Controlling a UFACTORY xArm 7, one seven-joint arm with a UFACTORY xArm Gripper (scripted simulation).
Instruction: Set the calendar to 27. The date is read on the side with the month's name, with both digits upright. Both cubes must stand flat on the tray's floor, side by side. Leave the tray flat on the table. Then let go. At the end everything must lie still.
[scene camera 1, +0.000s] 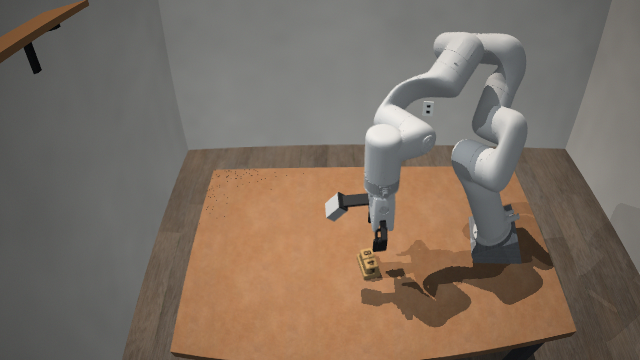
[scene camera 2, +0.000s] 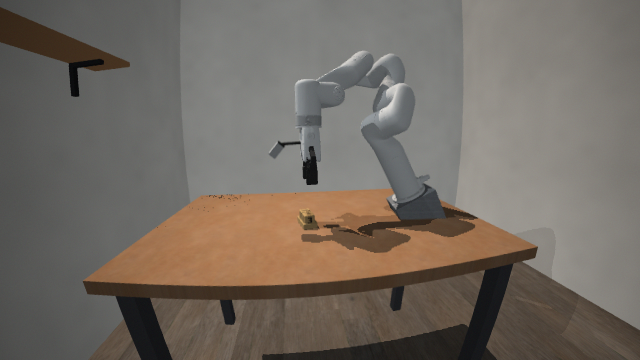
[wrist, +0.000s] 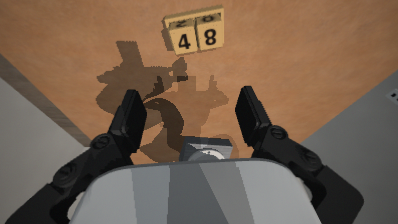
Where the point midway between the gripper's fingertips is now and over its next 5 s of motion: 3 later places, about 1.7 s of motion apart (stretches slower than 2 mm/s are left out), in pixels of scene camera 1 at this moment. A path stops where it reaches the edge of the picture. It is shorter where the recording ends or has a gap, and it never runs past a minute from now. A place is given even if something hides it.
The gripper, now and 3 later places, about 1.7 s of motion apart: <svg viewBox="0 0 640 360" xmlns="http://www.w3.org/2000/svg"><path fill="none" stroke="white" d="M376 235L405 250L412 263L410 269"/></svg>
